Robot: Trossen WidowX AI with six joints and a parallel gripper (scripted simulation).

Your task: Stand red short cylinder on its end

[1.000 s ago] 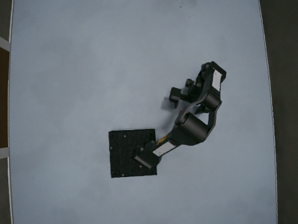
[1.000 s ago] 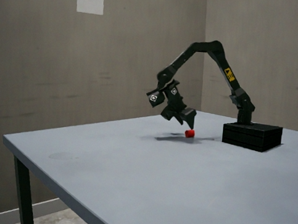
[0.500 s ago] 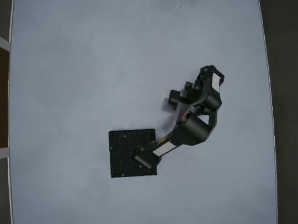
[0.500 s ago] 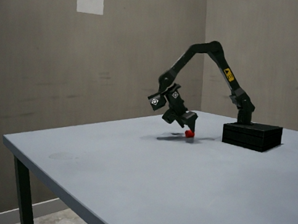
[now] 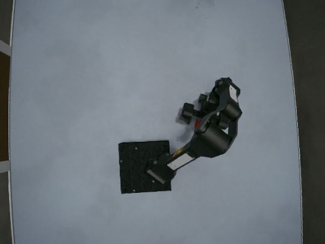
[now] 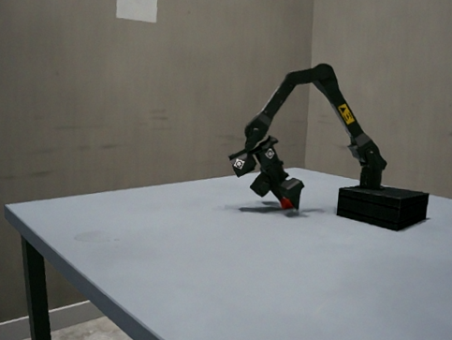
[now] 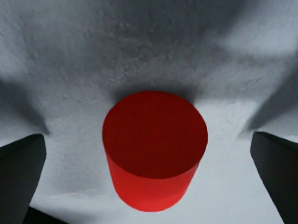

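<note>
Right now the red short cylinder is 10 mm behind my hand and 20 mm below it.
</note>
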